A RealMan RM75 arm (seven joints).
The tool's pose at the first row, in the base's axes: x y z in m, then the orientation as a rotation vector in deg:
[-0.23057 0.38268 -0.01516 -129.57 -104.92 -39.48]
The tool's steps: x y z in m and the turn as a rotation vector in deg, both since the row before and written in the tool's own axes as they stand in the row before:
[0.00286 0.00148 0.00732 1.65 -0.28 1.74]
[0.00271 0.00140 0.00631 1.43 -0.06 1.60]
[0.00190 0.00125 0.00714 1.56 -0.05 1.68]
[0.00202 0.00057 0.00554 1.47 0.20 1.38]
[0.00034 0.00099 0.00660 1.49 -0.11 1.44]
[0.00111 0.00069 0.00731 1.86 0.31 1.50]
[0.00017 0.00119 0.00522 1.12 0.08 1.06]
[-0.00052 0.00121 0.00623 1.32 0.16 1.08]
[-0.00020 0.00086 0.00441 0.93 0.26 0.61]
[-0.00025 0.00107 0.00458 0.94 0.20 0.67]
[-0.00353 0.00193 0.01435 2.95 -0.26 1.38]
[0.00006 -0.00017 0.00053 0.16 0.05 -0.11]
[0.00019 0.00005 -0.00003 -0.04 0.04 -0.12]
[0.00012 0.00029 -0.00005 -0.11 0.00 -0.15]
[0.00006 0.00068 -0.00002 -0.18 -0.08 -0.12]
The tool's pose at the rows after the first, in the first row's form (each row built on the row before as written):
[-0.22687 0.38774 -0.02012 -130.05 -102.75 -37.16]
[-0.22362 0.39227 -0.02436 -130.36 -100.66 -35.34]
[-0.22059 0.39647 -0.02978 -130.59 -98.46 -33.40]
[-0.21860 0.40033 -0.03381 -130.45 -96.53 -31.88]
[-0.21657 0.40310 -0.03954 -130.51 -94.66 -30.02]
[-0.21468 0.40695 -0.04560 -130.04 -92.49 -28.26]
[-0.21299 0.40902 -0.05024 -129.91 -91.05 -27.06]
[-0.21152 0.41099 -0.05611 -129.58 -89.52 -25.77]
[-0.21052 0.41257 -0.06020 -129.15 -88.56 -25.07]
[-0.20940 0.41416 -0.06449 -128.78 -87.55 -24.28]
[-0.20843 0.41748 -0.07899 -127.58 -85.69 -21.11]
[-0.20857 0.41784 -0.07939 -127.36 -85.77 -21.07]
[-0.20845 0.41796 -0.07929 -127.29 -85.89 -21.18]
[-0.20814 0.41794 -0.07925 -127.27 -86.08 -21.32]
[-0.20749 0.41776 -0.07934 -127.37 -86.28 -21.42]

